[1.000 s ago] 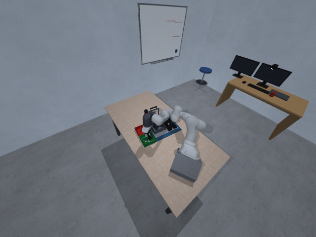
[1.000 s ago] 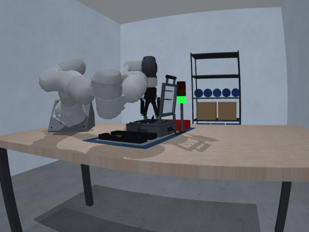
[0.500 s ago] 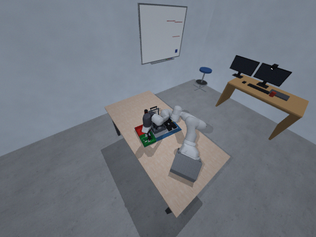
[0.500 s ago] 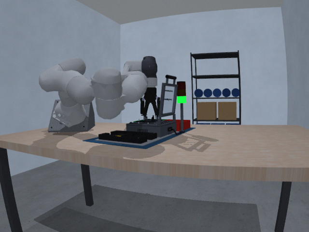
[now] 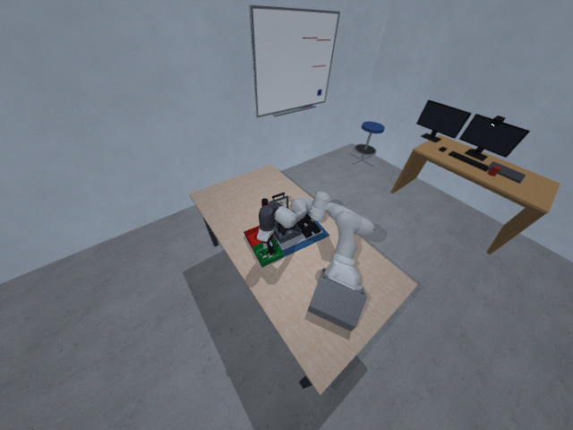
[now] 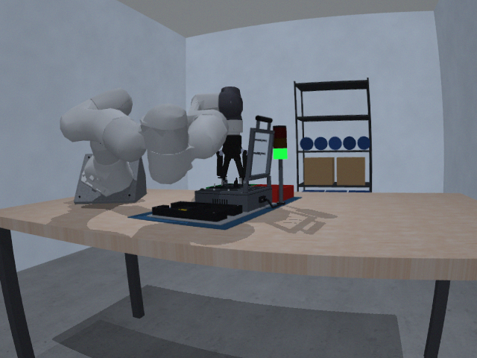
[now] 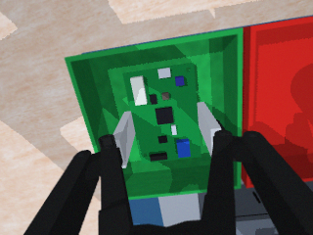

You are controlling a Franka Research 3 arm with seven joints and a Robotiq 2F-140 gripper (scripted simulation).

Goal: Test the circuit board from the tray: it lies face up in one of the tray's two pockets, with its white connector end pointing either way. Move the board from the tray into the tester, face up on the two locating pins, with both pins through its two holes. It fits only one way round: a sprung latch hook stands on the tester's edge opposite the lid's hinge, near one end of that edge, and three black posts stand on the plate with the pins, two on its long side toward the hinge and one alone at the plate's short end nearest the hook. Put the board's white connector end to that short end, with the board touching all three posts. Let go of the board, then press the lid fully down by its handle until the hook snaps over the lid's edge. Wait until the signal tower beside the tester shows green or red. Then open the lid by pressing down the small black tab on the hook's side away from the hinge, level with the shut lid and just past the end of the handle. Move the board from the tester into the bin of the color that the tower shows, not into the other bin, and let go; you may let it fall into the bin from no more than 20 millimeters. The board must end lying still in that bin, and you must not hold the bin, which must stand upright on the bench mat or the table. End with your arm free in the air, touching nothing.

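Right now the green bin is 3 cm below my hand. Also, from my hand: red bin (14 cm ahead, 5 cm to the right, 3 cm below); then green circuit board (2 cm below); then black latch hook (1 cm behind, 15 cm to the right, 5 cm above).
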